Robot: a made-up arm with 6 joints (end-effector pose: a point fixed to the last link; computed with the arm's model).
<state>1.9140 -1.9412 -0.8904 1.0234 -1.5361 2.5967</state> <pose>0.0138 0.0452 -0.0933 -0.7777 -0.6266 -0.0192 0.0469</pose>
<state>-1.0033 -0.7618 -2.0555 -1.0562 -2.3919 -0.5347</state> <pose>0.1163 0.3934 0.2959 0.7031 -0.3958 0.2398 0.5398</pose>
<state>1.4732 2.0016 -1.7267 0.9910 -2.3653 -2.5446</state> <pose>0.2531 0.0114 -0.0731 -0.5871 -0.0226 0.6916 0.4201</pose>
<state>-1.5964 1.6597 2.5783 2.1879 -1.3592 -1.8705</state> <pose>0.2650 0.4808 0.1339 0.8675 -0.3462 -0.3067 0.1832</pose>
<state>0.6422 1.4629 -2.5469 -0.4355 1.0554 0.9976</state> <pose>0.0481 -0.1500 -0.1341 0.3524 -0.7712 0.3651 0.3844</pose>
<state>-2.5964 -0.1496 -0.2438 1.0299 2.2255 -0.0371</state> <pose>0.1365 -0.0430 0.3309 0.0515 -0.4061 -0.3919 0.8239</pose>
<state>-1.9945 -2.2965 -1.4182 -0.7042 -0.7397 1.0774</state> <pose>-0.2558 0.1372 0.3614 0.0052 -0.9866 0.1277 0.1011</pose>
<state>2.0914 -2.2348 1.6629 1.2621 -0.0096 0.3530</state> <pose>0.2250 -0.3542 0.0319 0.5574 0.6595 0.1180 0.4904</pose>
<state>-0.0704 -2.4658 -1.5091 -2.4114 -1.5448 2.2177</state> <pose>-0.2902 0.1297 -0.0493 -0.1140 0.9347 -0.2518 0.2235</pose>
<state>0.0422 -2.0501 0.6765 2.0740 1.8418 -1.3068</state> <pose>0.2918 0.3322 -0.2738 0.8382 -0.1818 0.4042 0.3177</pose>
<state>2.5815 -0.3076 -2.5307 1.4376 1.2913 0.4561</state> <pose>0.0188 -0.3214 0.0928 -0.2282 -0.5081 0.3055 0.7723</pose>
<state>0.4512 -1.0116 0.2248 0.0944 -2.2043 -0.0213</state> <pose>0.2340 0.1720 -0.1607 0.7086 0.5261 0.0725 0.4645</pose>
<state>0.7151 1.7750 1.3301 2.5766 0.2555 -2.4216</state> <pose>-0.1203 -0.3109 -0.3924 0.1687 -0.7563 -0.3005 0.5561</pose>
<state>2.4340 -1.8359 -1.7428 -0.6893 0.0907 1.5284</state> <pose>-0.0756 -0.5848 0.0941 0.3964 -0.4330 -0.5436 0.5999</pose>
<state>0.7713 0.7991 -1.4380 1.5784 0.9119 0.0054</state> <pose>0.0948 0.1189 -0.2224 -0.6811 0.5914 0.3288 0.2798</pose>
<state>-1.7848 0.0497 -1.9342 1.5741 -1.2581 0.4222</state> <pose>0.1101 0.1201 0.5572 0.4732 0.3841 0.6449 0.4612</pose>
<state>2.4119 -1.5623 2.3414 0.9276 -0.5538 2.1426</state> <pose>0.1971 -0.3250 0.3689 0.5479 -0.1840 0.5592 0.5944</pose>
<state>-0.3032 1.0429 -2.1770 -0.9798 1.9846 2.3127</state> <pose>0.0688 0.1505 -0.0908 -0.0265 -0.8572 0.5090 0.0739</pose>
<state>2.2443 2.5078 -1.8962 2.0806 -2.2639 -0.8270</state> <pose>0.1243 -0.0941 0.0887 0.6905 -0.2215 -0.5878 0.3587</pose>
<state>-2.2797 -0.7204 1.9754 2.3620 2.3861 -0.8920</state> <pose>0.1023 0.1898 0.5937 -0.5017 -0.2660 0.7615 0.3125</pose>
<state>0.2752 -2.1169 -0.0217 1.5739 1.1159 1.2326</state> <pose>0.2504 0.0970 -0.2571 0.0933 0.4185 -0.5919 0.6825</pose>
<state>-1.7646 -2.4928 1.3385 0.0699 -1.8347 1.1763</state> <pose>0.1739 0.1813 0.5789 -0.4768 -0.4113 -0.4620 0.6245</pose>
